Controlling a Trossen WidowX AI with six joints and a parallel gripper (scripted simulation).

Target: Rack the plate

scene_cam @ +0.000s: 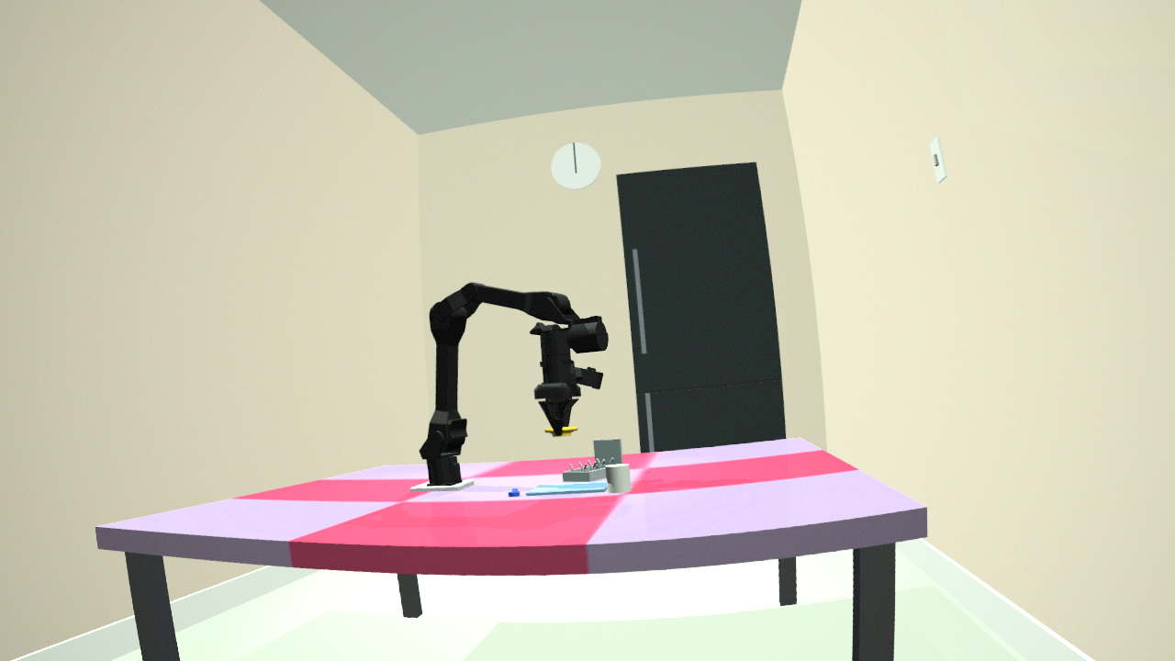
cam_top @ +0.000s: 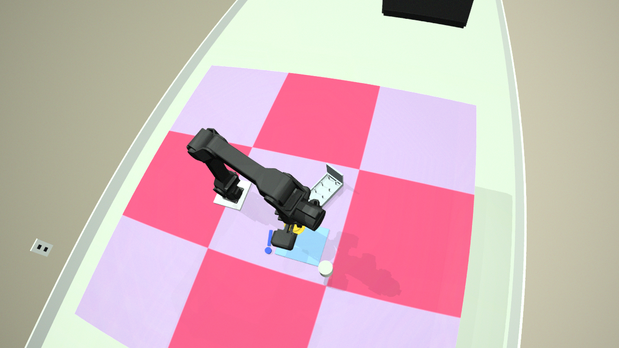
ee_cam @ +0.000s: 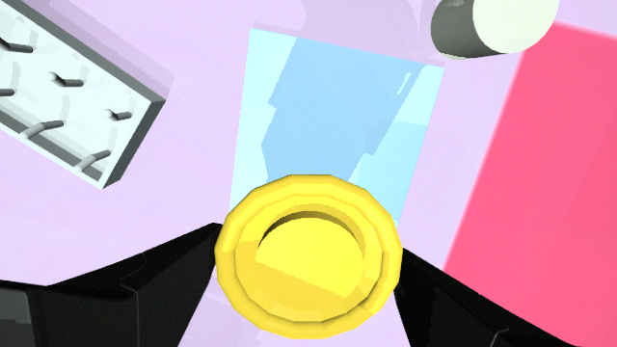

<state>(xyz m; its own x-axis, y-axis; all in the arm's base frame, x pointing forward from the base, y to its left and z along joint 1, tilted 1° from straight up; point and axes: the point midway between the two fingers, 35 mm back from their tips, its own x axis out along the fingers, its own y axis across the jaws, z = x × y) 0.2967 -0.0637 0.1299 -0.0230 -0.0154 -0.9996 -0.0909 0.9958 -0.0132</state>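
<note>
Right now my gripper tip is 180 mm to the right of the grey dish rack, 90 mm above it and 20 mm short of it. From my gripper tip the other things lie so: yellow plate: 10 mm above; light blue mat: 110 mm below, 10 mm to the right, 10 mm ahead; blue spoon: 110 mm below, 90 mm behind, 60 mm to the right.
</note>
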